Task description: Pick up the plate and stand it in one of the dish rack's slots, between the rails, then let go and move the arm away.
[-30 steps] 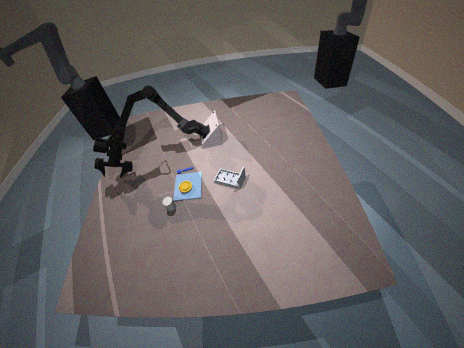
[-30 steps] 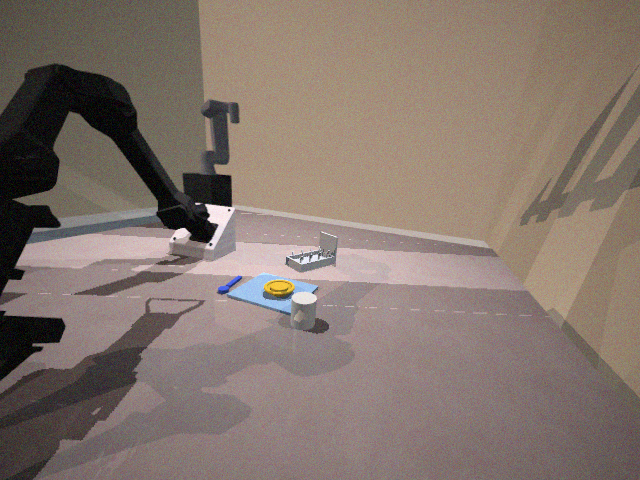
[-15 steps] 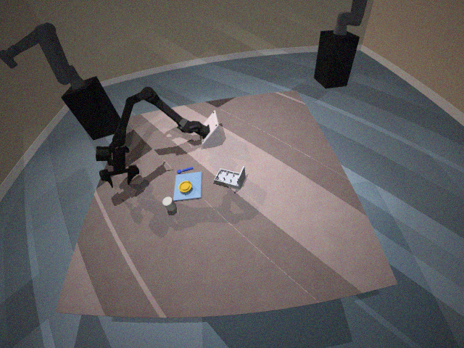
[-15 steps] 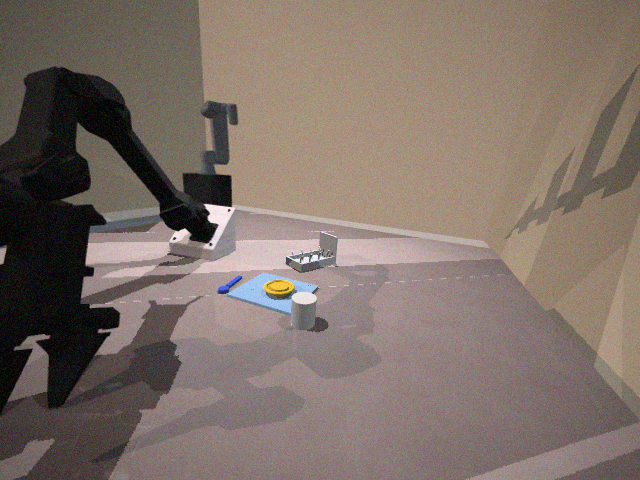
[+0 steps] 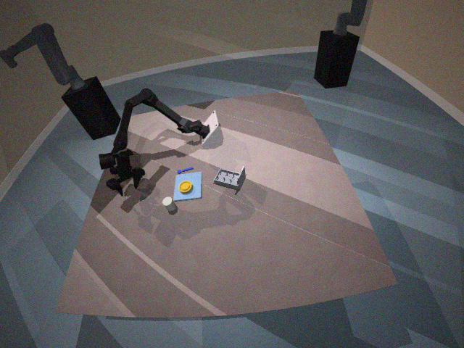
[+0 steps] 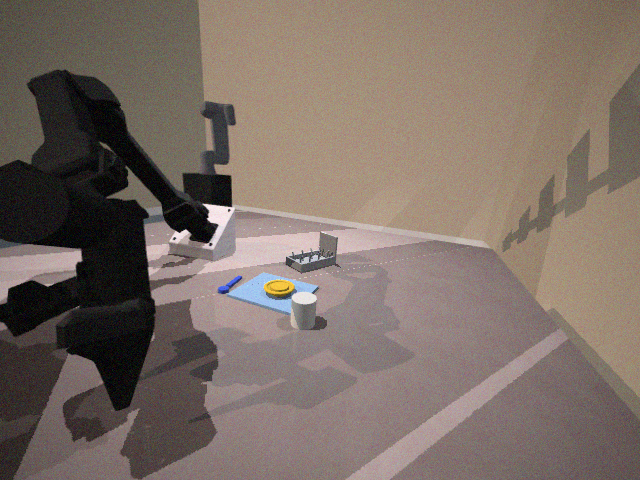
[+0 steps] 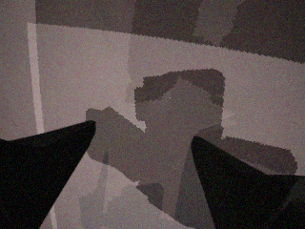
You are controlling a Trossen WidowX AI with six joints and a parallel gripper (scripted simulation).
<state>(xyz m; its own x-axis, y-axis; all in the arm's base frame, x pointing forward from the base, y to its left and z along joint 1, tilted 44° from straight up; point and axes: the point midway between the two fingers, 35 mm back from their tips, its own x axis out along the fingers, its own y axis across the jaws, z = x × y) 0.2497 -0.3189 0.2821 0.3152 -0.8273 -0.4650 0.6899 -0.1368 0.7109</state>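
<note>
My gripper tip is 30 cm to the right of the yellow plate and 4 cm short of it. The rest, counted from my gripper tip: small blue spoon: 29 cm to the left, 8 cm behind, 1 cm below; cream cup: 22 cm to the left, 12 cm ahead, 1 cm above; grey dish rack: 51 cm to the left, 4 cm ahead, 1 cm above.
</note>
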